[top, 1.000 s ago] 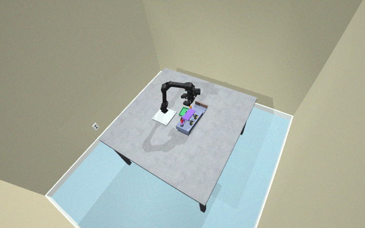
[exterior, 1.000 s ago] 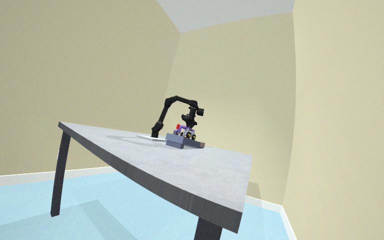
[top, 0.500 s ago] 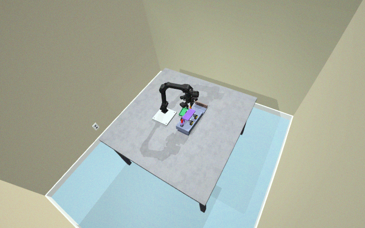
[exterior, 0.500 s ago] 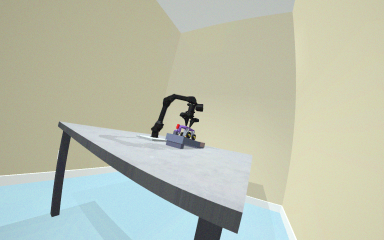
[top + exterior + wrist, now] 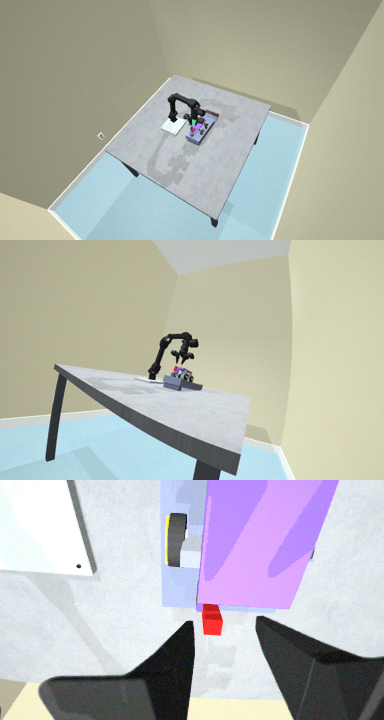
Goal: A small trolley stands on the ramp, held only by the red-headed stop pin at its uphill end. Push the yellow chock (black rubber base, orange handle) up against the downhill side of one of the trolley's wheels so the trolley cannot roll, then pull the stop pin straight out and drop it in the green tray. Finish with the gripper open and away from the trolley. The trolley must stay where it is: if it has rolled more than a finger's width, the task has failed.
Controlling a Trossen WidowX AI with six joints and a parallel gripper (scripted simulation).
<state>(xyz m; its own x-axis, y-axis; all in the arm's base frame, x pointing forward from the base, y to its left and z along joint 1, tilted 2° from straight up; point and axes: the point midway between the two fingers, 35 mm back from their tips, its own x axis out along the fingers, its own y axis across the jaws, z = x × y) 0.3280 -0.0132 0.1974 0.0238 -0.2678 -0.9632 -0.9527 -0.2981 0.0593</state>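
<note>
The stop pin is 40 mm to the right of my gripper tip and 60 mm below it. Round my gripper tip: purple trolley: 10 mm ahead, 60 mm to the left, 80 mm below; then yellow chock: 60 mm behind, 150 mm to the left, 110 mm below; then pale blue ramp: 10 mm ahead, 70 mm to the left, 140 mm below.
</note>
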